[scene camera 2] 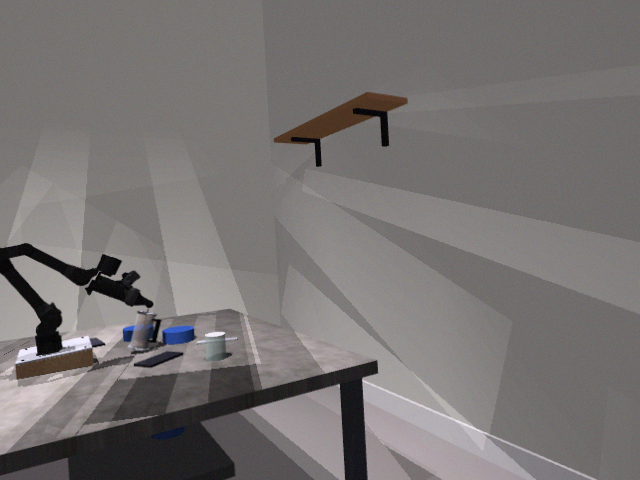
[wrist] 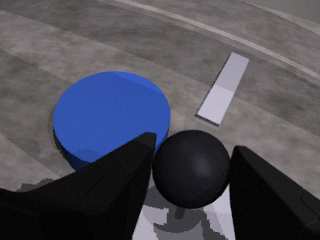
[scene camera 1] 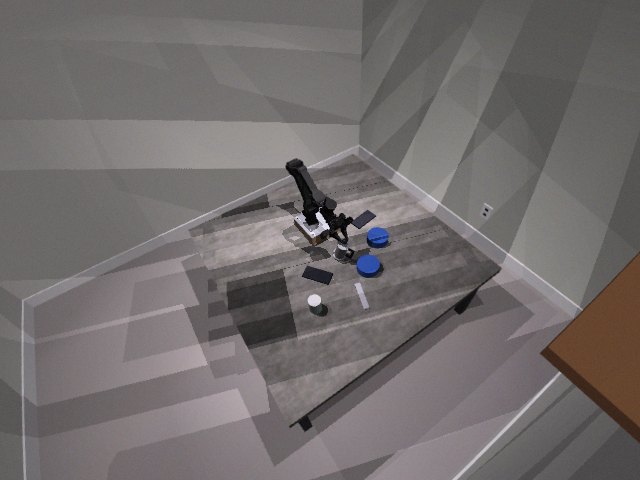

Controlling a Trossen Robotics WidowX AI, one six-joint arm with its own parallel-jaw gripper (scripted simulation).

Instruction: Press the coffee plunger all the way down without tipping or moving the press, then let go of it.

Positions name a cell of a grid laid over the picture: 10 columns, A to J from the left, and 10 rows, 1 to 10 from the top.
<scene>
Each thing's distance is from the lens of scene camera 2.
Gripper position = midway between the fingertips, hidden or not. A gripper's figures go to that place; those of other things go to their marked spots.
gripper (scene camera 2: C7): 1.74 m
coffee press (scene camera 2: C8): 1.72 m
</scene>
